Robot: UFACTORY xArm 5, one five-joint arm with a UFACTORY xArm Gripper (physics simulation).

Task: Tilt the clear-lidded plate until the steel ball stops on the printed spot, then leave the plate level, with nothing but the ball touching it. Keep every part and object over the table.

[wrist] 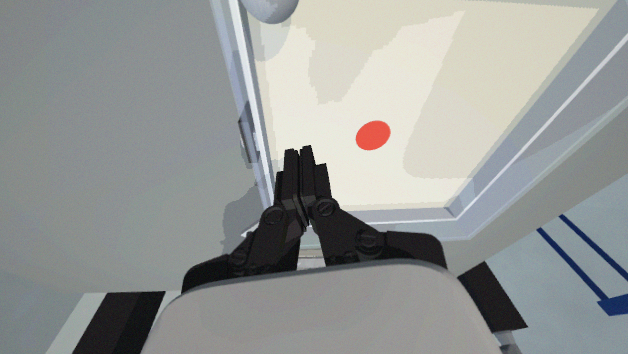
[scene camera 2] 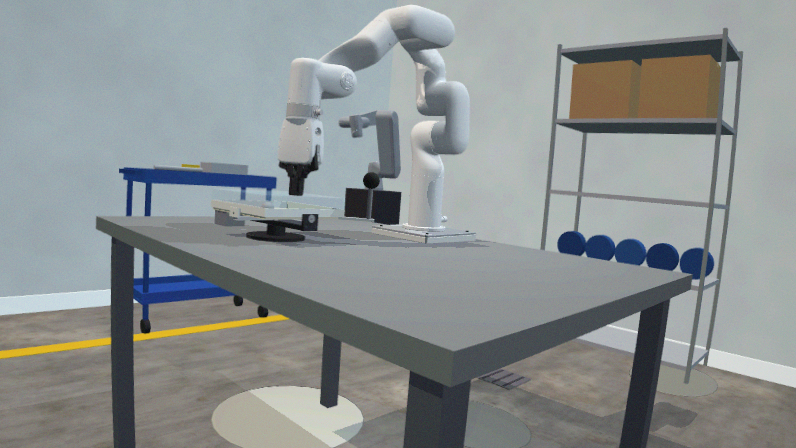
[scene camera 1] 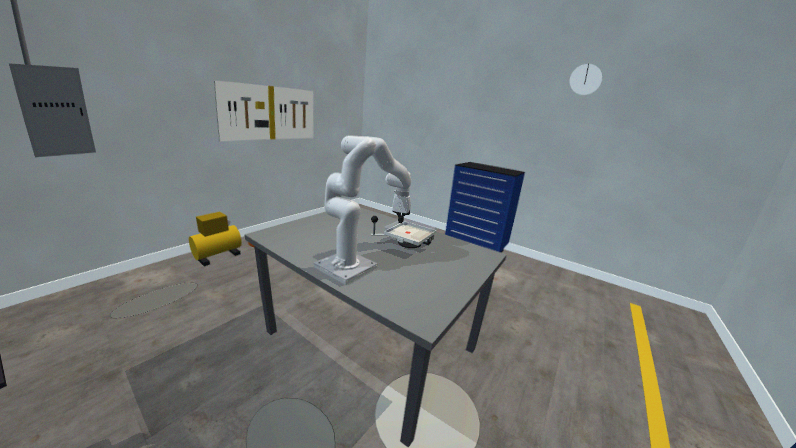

Note:
In view: the gripper (scene camera 2: 295, 195) and a clear-lidded plate (wrist: 437, 124).
The gripper is seen too in the wrist view (wrist: 303, 163).

